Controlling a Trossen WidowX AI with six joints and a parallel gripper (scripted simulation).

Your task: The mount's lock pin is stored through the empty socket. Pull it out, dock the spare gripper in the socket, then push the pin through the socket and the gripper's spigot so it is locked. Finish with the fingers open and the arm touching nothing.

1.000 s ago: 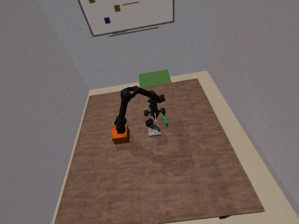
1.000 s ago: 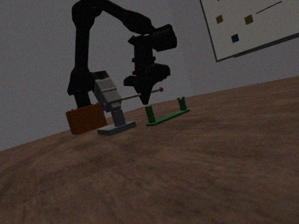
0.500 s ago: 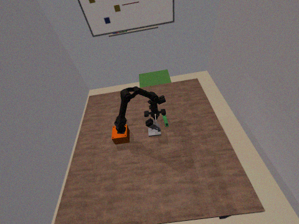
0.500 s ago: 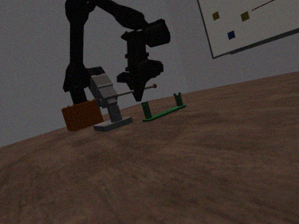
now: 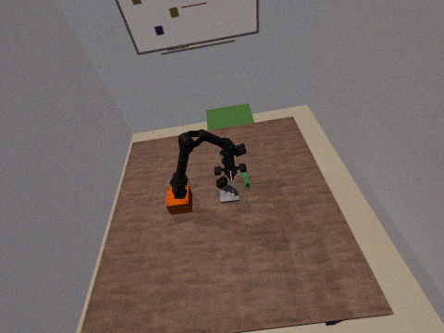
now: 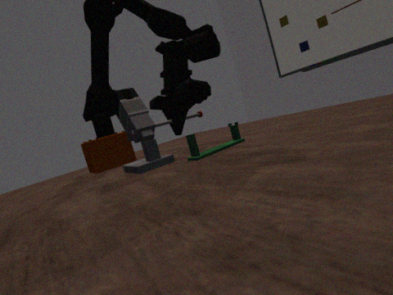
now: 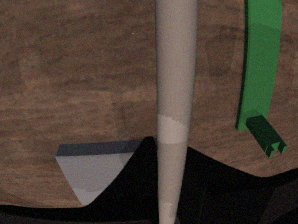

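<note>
The grey mount lies 80 mm to the right of my gripper tip. From my gripper tip the other things lie so: green rack (80 mm ahead, 50 mm to the left, 30 mm below); then spare gripper (80 mm to the right, 70 mm above, 20 mm behind).
</note>
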